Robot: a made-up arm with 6 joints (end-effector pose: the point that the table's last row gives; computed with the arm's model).
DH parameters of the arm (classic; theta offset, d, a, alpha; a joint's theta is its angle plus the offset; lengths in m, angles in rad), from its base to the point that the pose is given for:
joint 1: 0 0.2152 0 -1.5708
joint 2: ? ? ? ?
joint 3: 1.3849 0 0.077 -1.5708
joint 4: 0 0.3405 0 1.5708
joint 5: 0 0 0.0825 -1.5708
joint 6: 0 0.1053 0 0
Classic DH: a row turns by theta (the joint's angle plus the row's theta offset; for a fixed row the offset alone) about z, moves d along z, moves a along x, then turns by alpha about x.
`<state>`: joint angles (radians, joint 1 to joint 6).
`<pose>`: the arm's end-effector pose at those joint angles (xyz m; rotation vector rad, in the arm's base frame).
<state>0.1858 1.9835 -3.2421 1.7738 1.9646 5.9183</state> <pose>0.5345 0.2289 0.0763 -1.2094 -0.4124 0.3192</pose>
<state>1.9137 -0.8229 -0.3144 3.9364 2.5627 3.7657</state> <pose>0.0140 0.2296 0.4137 0.0588 0.8385 -1.0953</pose>
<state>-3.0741 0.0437 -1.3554 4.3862 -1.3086 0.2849</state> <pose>-0.3285 -0.1391 0.3873 1.8696 -0.5610 0.2303</pose>
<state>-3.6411 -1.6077 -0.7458 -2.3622 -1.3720 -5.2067</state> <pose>-0.0328 -0.0778 0.4392 1.5980 -1.2269 -0.7695</pose>
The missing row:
joint 2: -1.3849 0 0.2153 0
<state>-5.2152 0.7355 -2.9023 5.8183 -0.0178 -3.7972</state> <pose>0.1855 0.4157 0.7209 -0.8555 0.4334 -0.0445</pose>
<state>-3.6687 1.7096 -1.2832 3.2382 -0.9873 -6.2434</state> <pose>-0.0211 -0.0026 -0.1306 2.0356 -0.7303 1.7800</pose>
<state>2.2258 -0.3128 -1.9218 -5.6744 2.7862 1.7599</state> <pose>-0.1711 0.1157 0.5824 2.2122 1.1819 -0.1451</pose>
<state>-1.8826 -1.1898 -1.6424 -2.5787 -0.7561 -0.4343</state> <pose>0.0790 0.0151 0.6636 0.6479 0.9497 -1.5186</pose>
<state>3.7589 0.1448 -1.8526 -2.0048 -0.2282 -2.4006</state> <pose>-0.3414 -0.3583 0.5097 -0.9782 -1.7177 2.0014</pose>
